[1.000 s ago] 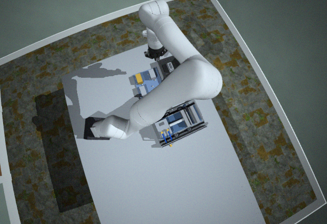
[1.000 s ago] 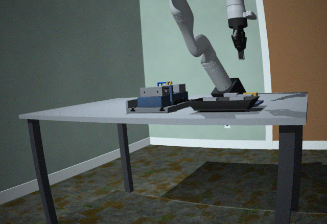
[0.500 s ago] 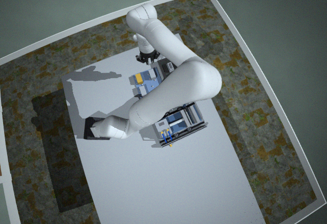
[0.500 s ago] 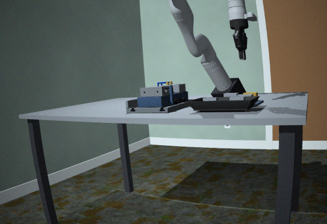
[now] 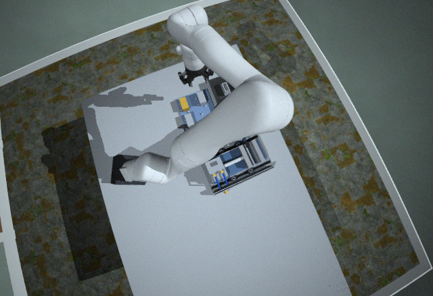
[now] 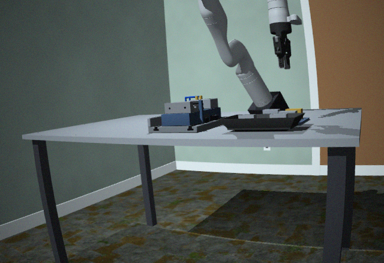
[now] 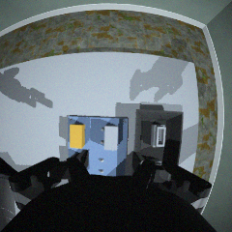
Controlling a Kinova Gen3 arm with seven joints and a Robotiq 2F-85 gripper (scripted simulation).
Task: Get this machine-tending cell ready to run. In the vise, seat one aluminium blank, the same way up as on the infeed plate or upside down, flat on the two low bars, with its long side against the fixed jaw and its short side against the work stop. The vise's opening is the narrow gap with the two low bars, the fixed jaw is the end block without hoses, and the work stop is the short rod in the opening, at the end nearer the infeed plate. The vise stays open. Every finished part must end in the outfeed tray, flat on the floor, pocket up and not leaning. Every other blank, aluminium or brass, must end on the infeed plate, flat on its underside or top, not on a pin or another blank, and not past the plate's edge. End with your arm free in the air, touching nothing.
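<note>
Now: the brass blank 9 cm behind my hand, 3 cm to the left of it and 17 cm below it. Also, from my hand: vise: 7 cm behind, 34 cm to the right, 16 cm below.
</note>
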